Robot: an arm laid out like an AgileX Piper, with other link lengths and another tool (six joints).
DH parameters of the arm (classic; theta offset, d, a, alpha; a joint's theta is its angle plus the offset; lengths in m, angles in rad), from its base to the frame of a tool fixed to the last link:
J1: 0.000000 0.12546 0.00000 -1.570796
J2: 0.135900 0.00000 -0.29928 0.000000
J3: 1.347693 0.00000 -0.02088 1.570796
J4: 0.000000 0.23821 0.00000 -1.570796
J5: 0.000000 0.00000 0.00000 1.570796
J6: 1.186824 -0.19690 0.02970 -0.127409
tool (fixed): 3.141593 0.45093 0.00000 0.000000
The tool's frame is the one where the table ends.
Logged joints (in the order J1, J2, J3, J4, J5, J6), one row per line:
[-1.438, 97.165, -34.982, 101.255, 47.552, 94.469]
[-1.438, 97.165, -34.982, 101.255, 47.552, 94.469]
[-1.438, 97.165, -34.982, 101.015, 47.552, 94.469]
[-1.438, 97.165, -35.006, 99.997, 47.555, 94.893]
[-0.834, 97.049, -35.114, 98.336, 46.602, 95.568]
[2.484, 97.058, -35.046, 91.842, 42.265, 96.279]
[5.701, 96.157, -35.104, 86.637, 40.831, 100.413]
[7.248, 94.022, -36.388, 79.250, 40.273, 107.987]
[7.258, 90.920, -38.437, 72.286, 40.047, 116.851]
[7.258, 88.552, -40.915, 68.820, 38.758, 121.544]
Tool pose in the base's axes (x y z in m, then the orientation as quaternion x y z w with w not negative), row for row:
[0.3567, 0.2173, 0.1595, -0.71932, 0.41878, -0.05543, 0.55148]
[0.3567, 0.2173, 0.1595, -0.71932, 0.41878, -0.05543, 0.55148]
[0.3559, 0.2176, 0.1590, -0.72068, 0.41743, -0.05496, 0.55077]
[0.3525, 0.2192, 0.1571, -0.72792, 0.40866, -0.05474, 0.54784]
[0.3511, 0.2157, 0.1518, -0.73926, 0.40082, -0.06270, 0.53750]
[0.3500, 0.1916, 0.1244, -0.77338, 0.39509, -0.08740, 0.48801]
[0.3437, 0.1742, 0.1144, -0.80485, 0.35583, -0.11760, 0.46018]
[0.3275, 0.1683, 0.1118, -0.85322, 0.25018, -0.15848, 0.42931]
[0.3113, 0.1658, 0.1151, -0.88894, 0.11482, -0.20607, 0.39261]
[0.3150, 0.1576, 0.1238, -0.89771, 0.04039, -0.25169, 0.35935]
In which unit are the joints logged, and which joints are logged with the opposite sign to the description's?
The joints are logged in degrees. Opposite sign: J1, J6.
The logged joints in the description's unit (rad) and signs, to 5 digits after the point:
[0.02510, 1.69585, -0.61055, 1.76723, 0.82994, -1.64880]
[0.02510, 1.69585, -0.61055, 1.76723, 0.82994, -1.64880]
[0.02510, 1.69585, -0.61055, 1.76304, 0.82994, -1.64880]
[0.02510, 1.69585, -0.61097, 1.74528, 0.82999, -1.65620]
[0.01456, 1.69382, -0.61285, 1.71629, 0.81336, -1.66798]
[-0.04335, 1.69398, -0.61167, 1.60295, 0.73766, -1.68039]
[-0.09950, 1.67826, -0.61268, 1.51210, 0.71264, -1.75254]
[-0.12650, 1.64099, -0.63509, 1.38317, 0.70290, -1.88473]
[-0.12668, 1.58685, -0.67085, 1.26163, 0.69895, -2.03943]
[-0.12668, 1.54552, -0.71410, 1.20114, 0.67645, -2.12134]

